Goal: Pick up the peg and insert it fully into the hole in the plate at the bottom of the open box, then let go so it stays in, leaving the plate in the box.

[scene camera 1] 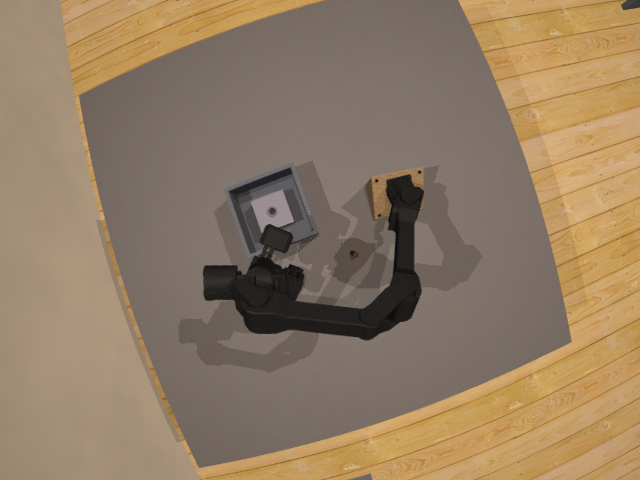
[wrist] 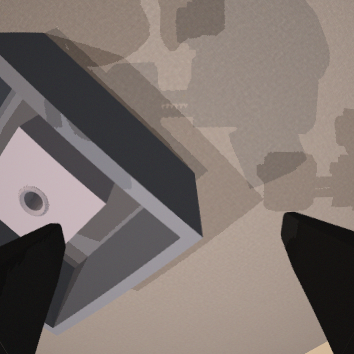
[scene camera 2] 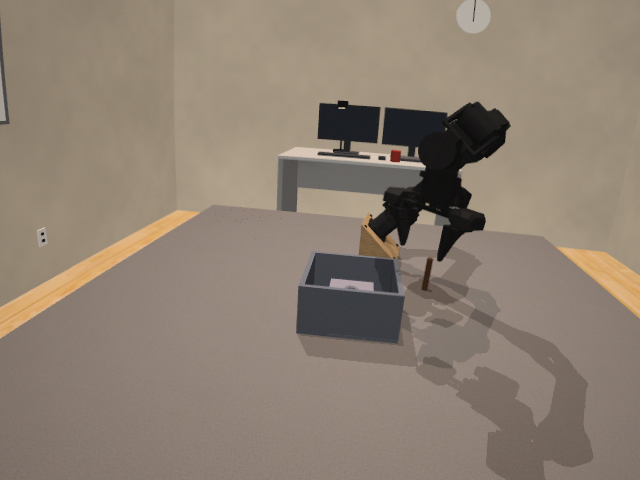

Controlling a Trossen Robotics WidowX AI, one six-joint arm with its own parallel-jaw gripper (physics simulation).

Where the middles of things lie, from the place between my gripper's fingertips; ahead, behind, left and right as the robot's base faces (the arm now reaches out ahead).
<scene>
Now: the grey box (scene camera 2: 376, 315) 12 cm to the right of my hand, 11 cm below it and 3 cm behind it. From my hand the other things lie so: pale plate (scene camera 1: 263, 206): 13 cm below, 12 cm to the right, 3 cm behind.
</scene>
